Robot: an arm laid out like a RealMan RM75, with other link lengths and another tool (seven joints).
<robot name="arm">
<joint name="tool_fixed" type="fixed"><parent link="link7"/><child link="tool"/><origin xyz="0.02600 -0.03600 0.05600" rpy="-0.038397 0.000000 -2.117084"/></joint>
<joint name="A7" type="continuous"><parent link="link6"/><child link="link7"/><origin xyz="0.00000 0.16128 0.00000" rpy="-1.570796 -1.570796 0.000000"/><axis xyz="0 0 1"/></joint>
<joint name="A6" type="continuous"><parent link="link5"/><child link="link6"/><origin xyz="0.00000 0.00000 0.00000" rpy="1.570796 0.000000 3.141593"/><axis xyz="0 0 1"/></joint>
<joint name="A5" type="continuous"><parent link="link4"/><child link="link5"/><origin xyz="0.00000 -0.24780 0.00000" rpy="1.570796 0.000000 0.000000"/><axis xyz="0 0 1"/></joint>
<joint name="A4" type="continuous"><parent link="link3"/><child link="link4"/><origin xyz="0.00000 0.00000 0.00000" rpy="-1.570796 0.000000 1.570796"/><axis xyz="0 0 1"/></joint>
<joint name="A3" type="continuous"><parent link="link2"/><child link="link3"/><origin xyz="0.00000 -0.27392 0.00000" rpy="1.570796 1.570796 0.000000"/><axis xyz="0 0 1"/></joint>
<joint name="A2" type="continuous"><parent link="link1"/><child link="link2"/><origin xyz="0.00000 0.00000 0.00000" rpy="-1.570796 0.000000 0.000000"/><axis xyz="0 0 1"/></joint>
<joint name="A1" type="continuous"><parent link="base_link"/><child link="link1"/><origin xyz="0.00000 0.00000 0.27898" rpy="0.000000 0.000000 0.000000"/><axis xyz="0 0 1"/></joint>
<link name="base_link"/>
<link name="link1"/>
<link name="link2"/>
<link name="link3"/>
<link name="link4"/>
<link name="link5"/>
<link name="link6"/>
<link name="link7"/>
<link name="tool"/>
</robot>
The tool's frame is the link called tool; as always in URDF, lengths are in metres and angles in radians. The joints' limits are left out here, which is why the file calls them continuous.
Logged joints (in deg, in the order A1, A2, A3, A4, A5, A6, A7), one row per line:
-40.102, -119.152, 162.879, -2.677, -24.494, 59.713, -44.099
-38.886, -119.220, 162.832, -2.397, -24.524, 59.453, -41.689
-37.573, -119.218, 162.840, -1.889, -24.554, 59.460, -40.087
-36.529, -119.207, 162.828, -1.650, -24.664, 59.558, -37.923
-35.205, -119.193, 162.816, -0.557, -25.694, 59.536, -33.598
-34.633, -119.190, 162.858, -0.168, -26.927, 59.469, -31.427
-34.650, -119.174, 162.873, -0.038, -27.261, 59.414, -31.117
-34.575, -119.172, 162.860, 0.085, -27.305, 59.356, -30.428
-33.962, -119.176, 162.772, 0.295, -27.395, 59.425, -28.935
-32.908, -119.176, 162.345, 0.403, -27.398, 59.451, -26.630
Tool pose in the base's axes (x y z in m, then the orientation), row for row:
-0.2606, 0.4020, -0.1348, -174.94, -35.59, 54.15
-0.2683, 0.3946, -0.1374, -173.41, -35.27, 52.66
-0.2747, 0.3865, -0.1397, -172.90, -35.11, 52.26
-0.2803, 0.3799, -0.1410, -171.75, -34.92, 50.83
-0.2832, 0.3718, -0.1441, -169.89, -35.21, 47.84
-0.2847, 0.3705, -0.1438, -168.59, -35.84, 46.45
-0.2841, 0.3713, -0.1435, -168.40, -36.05, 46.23
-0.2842, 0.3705, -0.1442, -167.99, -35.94, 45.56
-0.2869, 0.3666, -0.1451, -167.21, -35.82, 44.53
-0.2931, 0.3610, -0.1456, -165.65, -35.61, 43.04
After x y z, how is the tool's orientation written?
As angles about the fixed x, y, z axes (roll, pitch, yaw), in degrees.
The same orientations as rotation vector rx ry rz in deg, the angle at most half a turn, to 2 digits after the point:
-136.41, -72.18, -41.00
-136.57, -70.73, -39.88
-136.57, -70.35, -39.43
-136.86, -68.88, -38.78
-137.35, -65.60, -38.68
-136.86, -64.04, -38.93
-136.71, -63.77, -39.11
-136.92, -63.07, -38.92
-137.06, -62.00, -38.58
-136.90, -60.48, -37.77

